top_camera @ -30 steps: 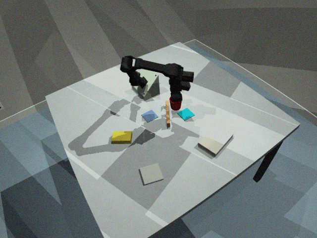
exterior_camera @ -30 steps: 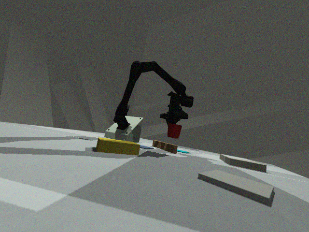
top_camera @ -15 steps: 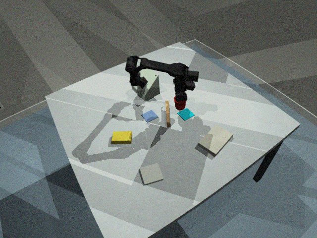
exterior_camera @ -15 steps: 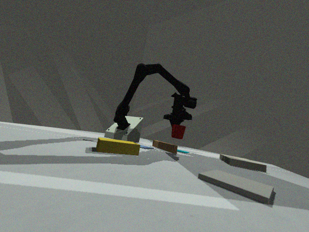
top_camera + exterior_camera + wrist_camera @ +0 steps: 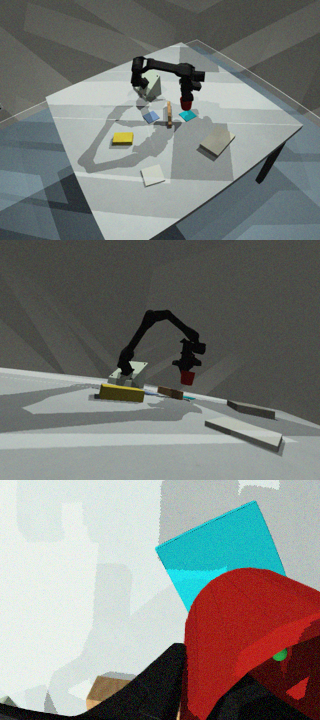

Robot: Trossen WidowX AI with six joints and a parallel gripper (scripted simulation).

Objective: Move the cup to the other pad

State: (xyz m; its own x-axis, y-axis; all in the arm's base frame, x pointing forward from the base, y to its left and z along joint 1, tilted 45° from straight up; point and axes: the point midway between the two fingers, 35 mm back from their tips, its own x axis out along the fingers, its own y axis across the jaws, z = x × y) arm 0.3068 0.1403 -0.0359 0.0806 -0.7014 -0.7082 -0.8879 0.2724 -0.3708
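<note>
Now: gripper tip 4 cm short of the green marble, 3 cm to the left of it and 2 cm above it. From my gripper tip the other things lie so: wooden bar 2 cm behind, 10 cm to the right, 9 cm below; cyan pad 3 cm ahead, 11 cm below; red cup 3 cm ahead, 2 cm to the right.
</note>
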